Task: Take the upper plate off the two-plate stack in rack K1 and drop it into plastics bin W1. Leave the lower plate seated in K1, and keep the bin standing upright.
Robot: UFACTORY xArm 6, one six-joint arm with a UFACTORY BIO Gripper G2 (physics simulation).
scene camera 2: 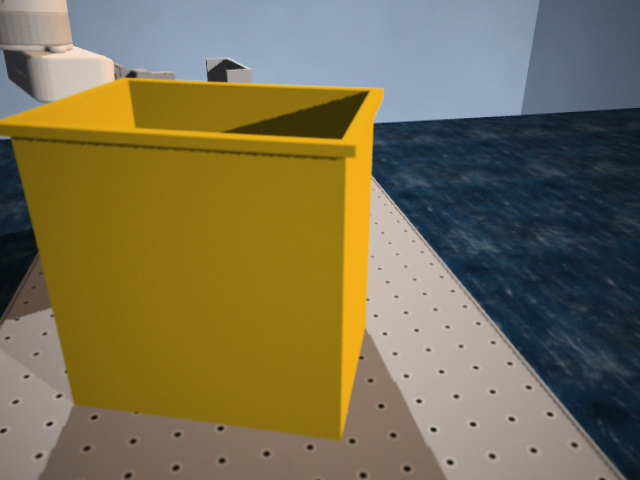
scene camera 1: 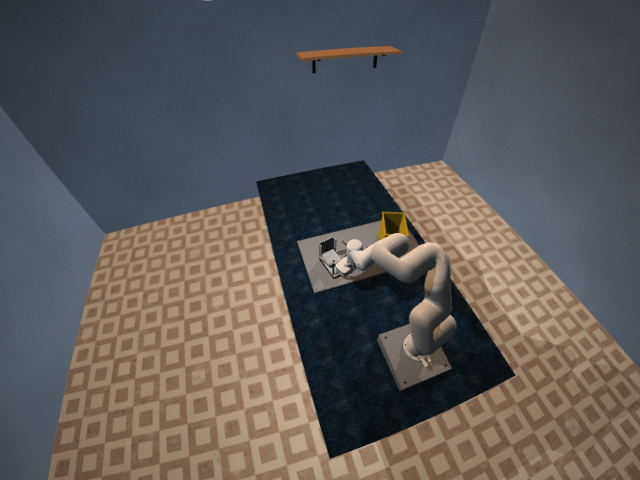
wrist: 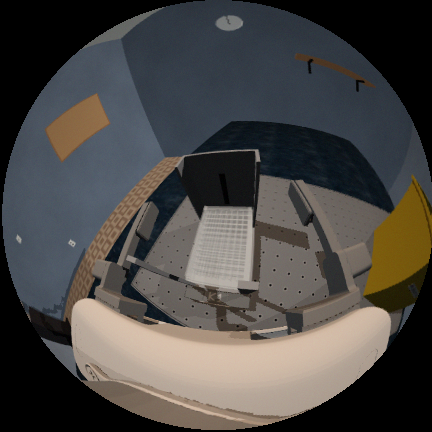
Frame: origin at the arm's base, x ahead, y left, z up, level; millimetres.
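Seen in the pictures: hand, tool point: (scene camera 1: 334,251) (wrist: 215,211).
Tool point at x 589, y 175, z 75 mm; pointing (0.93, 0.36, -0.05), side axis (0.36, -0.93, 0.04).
Offsets run from my tool point to a thing's top centre. Level surfaces: height alone.
Rack K1 {6 mm back, 6 mm left, 23 mm up} (scene camera 1: 327,244) (scene camera 2: 238,75) (wrist: 240,172) has a tall dark back panel and low front posts. The white gridded plate stack {4 mm ahead, 8 mm left, 73 mm down} (scene camera 1: 330,257) (wrist: 222,242) lies flat in it; the seam between upper and lower plate cannot be made out. My gripper (wrist: 224,211) is open and empty, with one finger out to the left and one to the right of the rack in the wrist view, apart from the plates. The height of its fingertips against the stack is unclear. Yellow bin W1 {23 mm ahead, 367 mm right, 60 mm up} (scene camera 1: 383,229) (scene camera 2: 196,268) (wrist: 400,245) stands upright; its inside floor is hidden in scene camera 2.
Rack and bin stand on a grey perforated board {120 mm down} (scene camera 1: 321,284) (scene camera 2: 413,330) (wrist: 282,272), which lies on a dark blue mat {133 mm down} (scene camera 1: 330,330). The bin is to the right of the rack in the wrist view. The arm's base plate (scene camera 1: 398,369) sits nearer scene camera 1. A wall shelf (scene camera 1: 348,52) is high behind.
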